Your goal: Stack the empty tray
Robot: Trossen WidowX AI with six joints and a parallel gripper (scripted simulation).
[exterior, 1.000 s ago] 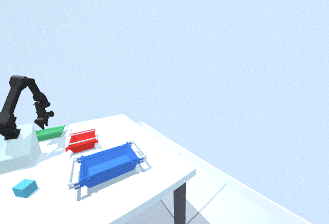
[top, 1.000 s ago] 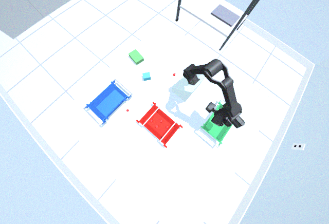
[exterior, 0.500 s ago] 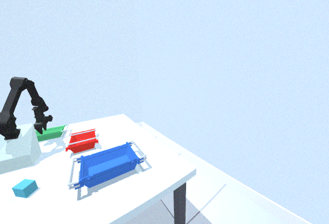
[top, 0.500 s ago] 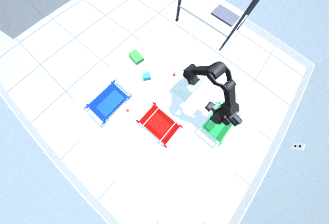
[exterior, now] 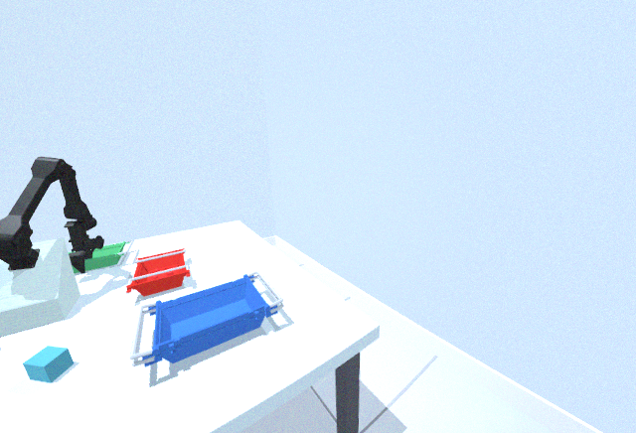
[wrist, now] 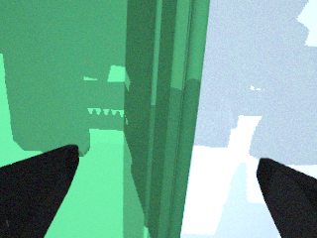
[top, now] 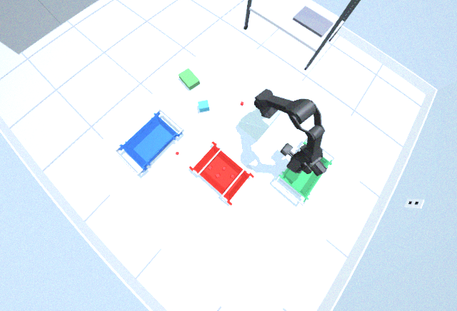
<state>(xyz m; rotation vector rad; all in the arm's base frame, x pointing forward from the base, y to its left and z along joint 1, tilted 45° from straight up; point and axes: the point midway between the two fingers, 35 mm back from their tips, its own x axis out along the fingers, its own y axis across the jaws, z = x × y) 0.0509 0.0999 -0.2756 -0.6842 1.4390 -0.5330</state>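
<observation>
My gripper tip is now 80 mm to the right of the green tray, 30 mm below it and 10 mm past it. From my gripper tip the other things lie so: green block 800 mm to the right, 70 mm ahead; cyan block 590 mm to the right, 130 mm ahead, 10 mm above.
</observation>
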